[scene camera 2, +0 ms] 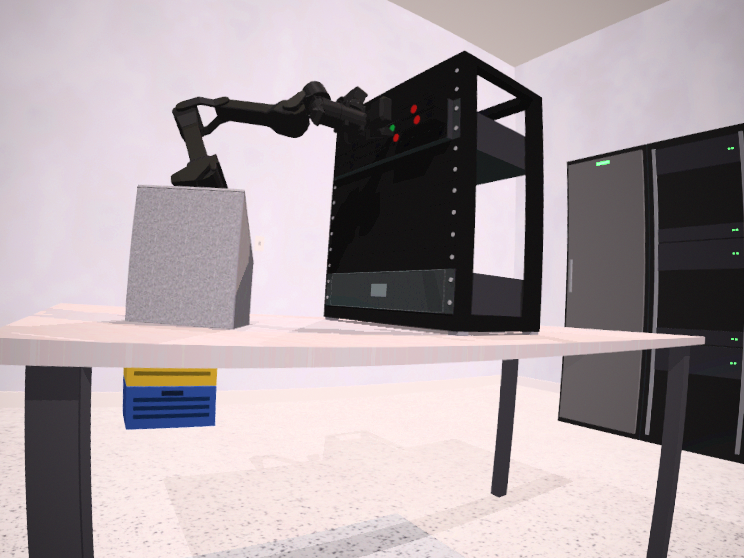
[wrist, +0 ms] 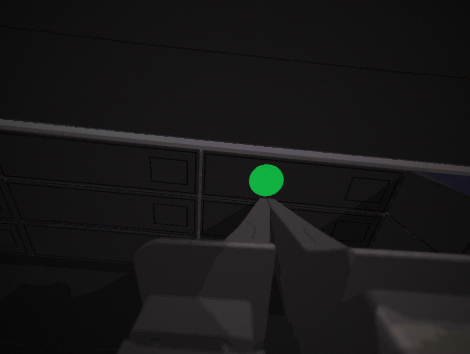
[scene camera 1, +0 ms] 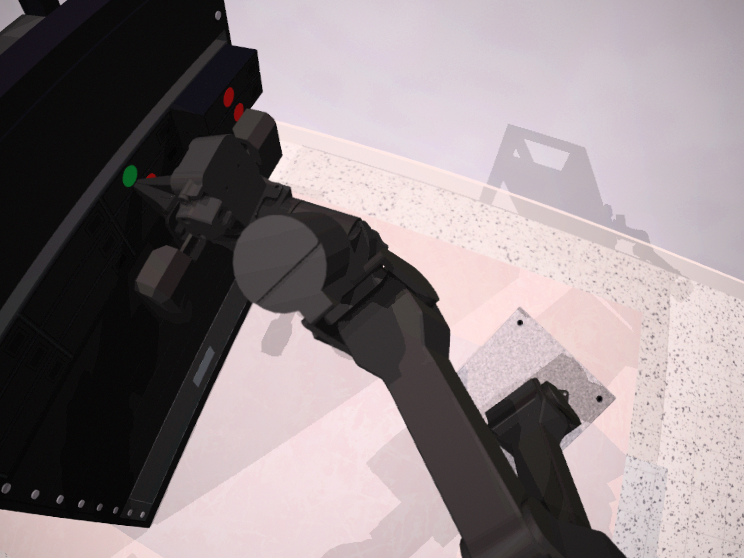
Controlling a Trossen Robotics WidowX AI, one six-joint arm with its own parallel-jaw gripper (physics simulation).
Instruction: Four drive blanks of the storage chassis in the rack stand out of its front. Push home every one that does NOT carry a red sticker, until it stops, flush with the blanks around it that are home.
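Where they show: gripper, fingertip midpoint: (scene camera 2: 392,134) (wrist: 265,205) (scene camera 1: 136,186); arm's base, link origin: (scene camera 2: 181,222) (scene camera 1: 542,412).
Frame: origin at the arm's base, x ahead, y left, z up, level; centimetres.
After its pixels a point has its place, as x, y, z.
The blank with a green sticker (scene camera 1: 129,175) {46.1, 0.1, 30.2} (scene camera 2: 392,127) {46.0, -0.1, 30.3} (wrist: 266,180) {46.1, 0.0, 30.1} is in the top row of the chassis; its face looks about level with the blank (wrist: 100,157) {46.6, 9.0, 30.5} to its left in the wrist view. My gripper (scene camera 1: 139,181) {46.2, -0.2, 28.4} (wrist: 265,205) {46.2, -0.2, 28.4} is shut and empty, its tips at the lower edge of the green sticker; whether they touch is unclear. A red sticker (scene camera 1: 151,177) {45.9, -2.0, 27.7} (scene camera 2: 396,137) {46.0, -1.8, 27.2} sits just below the green one, hidden by the fingers in the wrist view. Two more red stickers, an upper (scene camera 1: 228,96) {41.9, -11.5, 30.2} (scene camera 2: 414,108) {41.9, -11.8, 30.1} and a lower (scene camera 1: 238,111) {41.9, -12.7, 27.4} (scene camera 2: 416,119) {41.8, -12.6, 27.3}, are on blanks that stand out at the right end.
The black rack (scene camera 2: 464,198) {47.2, -21.6, 9.9} stands on the table (scene camera 2: 288,345) {4.5, -32.8, -16.9}. The arm's grey pedestal (scene camera 2: 183,258) {-1.0, -7.6, -6.6} is in front of it. The side wall of the protruding blanks (wrist: 425,205) {44.1, -7.3, 30.2} rises right of the fingers. A rail (wrist: 125,134) {47.5, 8.0, 31.6} runs above the top row. Server cabinets (scene camera 2: 603,270) stand behind.
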